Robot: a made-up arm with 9 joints. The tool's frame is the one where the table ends. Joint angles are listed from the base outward.
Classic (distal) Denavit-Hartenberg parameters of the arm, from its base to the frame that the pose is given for. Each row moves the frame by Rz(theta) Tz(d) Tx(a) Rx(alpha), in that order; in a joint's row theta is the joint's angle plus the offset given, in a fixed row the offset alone. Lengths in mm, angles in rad.
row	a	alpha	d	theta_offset
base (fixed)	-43.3	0	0	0.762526
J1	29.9	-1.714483	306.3	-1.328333
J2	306.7	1.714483	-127.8	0
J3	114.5	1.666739	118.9	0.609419
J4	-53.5	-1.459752	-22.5	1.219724
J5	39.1	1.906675	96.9	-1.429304
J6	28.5	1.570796	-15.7	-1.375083
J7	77.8	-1.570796	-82.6	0
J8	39	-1.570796	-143.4	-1.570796
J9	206.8	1.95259	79	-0.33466
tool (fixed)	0	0	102.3	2.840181
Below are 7 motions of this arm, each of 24 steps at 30 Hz.
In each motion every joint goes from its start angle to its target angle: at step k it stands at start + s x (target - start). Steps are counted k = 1, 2, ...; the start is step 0. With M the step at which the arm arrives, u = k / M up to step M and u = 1 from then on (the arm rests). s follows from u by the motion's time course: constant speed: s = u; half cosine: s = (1 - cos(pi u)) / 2; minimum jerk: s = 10 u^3 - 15 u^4 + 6 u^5.
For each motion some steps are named. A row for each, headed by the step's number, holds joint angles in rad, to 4 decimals.
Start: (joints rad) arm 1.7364 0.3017 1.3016 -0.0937 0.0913 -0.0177 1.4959 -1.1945 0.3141
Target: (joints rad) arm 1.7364 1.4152 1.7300 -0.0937 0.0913 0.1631 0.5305 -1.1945 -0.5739
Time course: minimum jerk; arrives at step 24
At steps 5, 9, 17, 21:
5: 1.7364 0.3735 1.3292 -0.0937 0.0913 -0.0060 1.4336 -1.1945 0.2568
9: 1.7364 0.6081 1.4195 -0.0937 0.0913 0.0321 1.2302 -1.1945 0.0697
17: 1.7364 1.2457 1.6648 -0.0937 0.0913 0.1356 0.6775 -1.1945 -0.4387
21: 1.7364 1.3973 1.7231 -0.0937 0.0913 0.1602 0.5460 -1.1945 -0.5596

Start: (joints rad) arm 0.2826 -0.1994 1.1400 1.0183 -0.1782 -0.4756 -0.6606 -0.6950 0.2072
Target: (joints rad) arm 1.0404 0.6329 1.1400 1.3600 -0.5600 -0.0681 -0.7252 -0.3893 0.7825
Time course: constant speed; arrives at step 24
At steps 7, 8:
7: 0.5036 0.0434 1.1400 1.1180 -0.2896 -0.3567 -0.6794 -0.6058 0.3750
8: 0.5352 0.0780 1.1400 1.1322 -0.3055 -0.3398 -0.6821 -0.5931 0.3990

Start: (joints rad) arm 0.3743 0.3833 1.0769 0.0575 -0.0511 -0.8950 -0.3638 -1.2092 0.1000
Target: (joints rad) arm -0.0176 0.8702 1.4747 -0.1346 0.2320 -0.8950 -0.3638 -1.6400 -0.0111
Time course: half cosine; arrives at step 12
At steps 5, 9, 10, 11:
5: 0.2291 0.5637 1.2243 -0.0137 0.0538 -0.8950 -0.3638 -1.3689 0.0588
9: 0.0398 0.7989 1.4164 -0.1065 0.1905 -0.8950 -0.3638 -1.5769 0.0052
10: 0.0087 0.8376 1.4481 -0.1217 0.2130 -0.8950 -0.3638 -1.6111 -0.0037
11: -0.0109 0.8619 1.4679 -0.1313 0.2272 -0.8950 -0.3638 -1.6327 -0.0092

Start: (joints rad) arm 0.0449 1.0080 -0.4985 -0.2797 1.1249 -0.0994 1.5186 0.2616 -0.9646
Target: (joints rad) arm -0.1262 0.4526 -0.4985 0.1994 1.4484 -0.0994 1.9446 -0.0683 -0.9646
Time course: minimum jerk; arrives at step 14
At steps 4, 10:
4: 0.0201 0.9276 -0.4985 -0.2104 1.1717 -0.0994 1.5802 0.2139 -0.9646
10: -0.1014 0.5330 -0.4985 0.1301 1.4016 -0.0994 1.8830 -0.0206 -0.9646

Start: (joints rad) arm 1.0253 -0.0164 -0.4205 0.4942 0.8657 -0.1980 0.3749 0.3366 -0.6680
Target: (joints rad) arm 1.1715 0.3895 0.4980 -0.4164 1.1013 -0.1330 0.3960 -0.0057 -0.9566
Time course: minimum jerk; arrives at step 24
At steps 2, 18, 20, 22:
2: 1.0260 -0.0143 -0.4158 0.4896 0.8669 -0.1977 0.3750 0.3349 -0.6695
18: 1.1564 0.3475 0.4029 -0.3221 1.0769 -0.1397 0.3938 0.0297 -0.9267
20: 1.1663 0.3751 0.4654 -0.3841 1.0929 -0.1353 0.3953 0.0064 -0.9464
22: 1.1708 0.3874 0.4933 -0.4118 1.1001 -0.1333 0.3959 -0.0040 -0.9551

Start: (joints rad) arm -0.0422 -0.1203 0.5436 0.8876 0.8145 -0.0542 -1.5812 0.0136 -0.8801
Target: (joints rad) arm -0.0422 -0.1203 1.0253 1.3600 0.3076 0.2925 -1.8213 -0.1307 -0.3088
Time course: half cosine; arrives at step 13
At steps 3, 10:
3: -0.0422 -0.1203 0.6042 0.9470 0.7508 -0.0106 -1.6114 -0.0045 -0.8083
10: -0.0422 -0.1203 0.9647 1.3006 0.3713 0.2489 -1.7911 -0.1126 -0.3806

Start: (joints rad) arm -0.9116 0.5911 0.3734 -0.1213 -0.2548 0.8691 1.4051 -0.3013 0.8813
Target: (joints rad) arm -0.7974 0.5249 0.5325 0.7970 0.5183 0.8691 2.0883 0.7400 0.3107
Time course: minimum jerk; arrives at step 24
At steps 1, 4, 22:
1: -0.9115 0.5911 0.3735 -0.1207 -0.2543 0.8691 1.4056 -0.3006 0.8809
4: -0.9075 0.5888 0.3790 -0.0887 -0.2274 0.8691 1.4293 -0.2643 0.8610
22: -0.7980 0.5252 0.5317 0.7923 0.5144 0.8691 2.0848 0.7347 0.3136

